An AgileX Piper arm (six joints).
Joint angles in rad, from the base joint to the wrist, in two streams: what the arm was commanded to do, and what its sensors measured. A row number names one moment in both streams.
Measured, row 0:
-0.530 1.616 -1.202 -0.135 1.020 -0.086
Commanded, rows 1 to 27:
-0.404 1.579 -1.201 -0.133 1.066 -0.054
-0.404 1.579 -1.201 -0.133 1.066 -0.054
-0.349 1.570 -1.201 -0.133 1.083 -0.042
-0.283 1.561 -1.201 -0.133 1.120 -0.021
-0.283 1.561 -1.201 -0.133 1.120 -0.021
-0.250 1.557 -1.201 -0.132 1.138 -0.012
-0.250 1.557 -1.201 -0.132 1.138 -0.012
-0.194 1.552 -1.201 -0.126 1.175 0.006
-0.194 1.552 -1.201 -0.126 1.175 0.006
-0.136 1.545 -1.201 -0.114 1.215 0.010
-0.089 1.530 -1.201 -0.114 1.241 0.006
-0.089 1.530 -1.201 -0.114 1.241 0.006
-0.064 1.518 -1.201 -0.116 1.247 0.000
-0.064 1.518 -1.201 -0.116 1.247 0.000
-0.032 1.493 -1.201 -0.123 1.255 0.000
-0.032 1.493 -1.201 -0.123 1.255 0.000
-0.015 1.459 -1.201 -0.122 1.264 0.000
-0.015 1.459 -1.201 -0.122 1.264 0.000
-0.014 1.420 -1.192 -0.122 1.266 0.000
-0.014 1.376 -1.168 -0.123 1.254 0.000
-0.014 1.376 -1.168 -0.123 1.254 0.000
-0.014 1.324 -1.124 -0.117 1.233 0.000
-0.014 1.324 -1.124 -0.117 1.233 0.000
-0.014 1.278 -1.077 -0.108 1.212 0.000
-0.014 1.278 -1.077 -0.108 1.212 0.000
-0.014 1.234 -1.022 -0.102 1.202 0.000
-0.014 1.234 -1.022 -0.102 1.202 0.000
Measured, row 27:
-0.015 1.286 -1.081 -0.108 1.211 0.000
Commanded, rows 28 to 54:
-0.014 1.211 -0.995 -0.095 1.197 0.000
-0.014 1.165 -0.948 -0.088 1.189 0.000
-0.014 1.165 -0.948 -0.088 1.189 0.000
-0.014 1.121 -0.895 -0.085 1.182 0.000
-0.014 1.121 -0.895 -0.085 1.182 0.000
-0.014 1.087 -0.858 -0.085 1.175 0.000
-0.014 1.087 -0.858 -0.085 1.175 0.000
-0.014 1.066 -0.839 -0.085 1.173 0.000
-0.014 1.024 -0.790 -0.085 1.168 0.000
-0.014 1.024 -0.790 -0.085 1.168 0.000
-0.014 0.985 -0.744 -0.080 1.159 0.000
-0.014 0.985 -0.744 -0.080 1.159 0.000
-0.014 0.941 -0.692 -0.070 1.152 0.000
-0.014 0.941 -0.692 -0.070 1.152 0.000
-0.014 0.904 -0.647 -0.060 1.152 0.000
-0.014 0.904 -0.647 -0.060 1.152 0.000
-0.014 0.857 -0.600 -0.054 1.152 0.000
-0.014 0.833 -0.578 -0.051 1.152 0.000
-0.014 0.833 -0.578 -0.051 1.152 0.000
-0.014 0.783 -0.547 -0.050 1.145 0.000
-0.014 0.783 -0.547 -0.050 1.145 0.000
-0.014 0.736 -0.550 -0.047 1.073 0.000
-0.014 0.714 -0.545 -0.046 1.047 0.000
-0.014 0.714 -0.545 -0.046 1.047 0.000
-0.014 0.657 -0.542 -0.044 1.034 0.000
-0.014 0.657 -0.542 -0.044 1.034 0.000
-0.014 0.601 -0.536 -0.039 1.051 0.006
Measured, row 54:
-0.014 0.667 -0.550 -0.049 1.054 0.000
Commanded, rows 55 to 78:
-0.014 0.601 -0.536 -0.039 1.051 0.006
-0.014 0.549 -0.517 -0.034 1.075 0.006
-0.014 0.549 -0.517 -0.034 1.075 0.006
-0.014 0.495 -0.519 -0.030 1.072 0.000
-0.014 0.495 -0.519 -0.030 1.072 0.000
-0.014 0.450 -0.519 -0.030 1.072 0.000
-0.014 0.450 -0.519 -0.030 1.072 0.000
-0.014 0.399 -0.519 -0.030 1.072 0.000
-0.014 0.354 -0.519 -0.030 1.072 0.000
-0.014 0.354 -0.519 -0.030 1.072 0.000
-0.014 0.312 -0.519 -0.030 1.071 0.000
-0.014 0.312 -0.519 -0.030 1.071 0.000
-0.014 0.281 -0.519 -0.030 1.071 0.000
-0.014 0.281 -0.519 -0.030 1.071 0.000
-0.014 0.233 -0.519 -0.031 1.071 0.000
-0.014 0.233 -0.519 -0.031 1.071 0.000
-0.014 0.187 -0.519 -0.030 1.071 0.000
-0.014 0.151 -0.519 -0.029 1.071 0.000
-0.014 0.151 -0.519 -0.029 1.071 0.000
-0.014 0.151 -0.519 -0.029 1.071 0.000
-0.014 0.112 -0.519 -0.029 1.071 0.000
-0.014 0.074 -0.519 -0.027 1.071 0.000
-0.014 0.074 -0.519 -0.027 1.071 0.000
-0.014 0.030 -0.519 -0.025 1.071 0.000
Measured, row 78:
-0.014 0.083 -0.522 -0.028 1.070 0.000
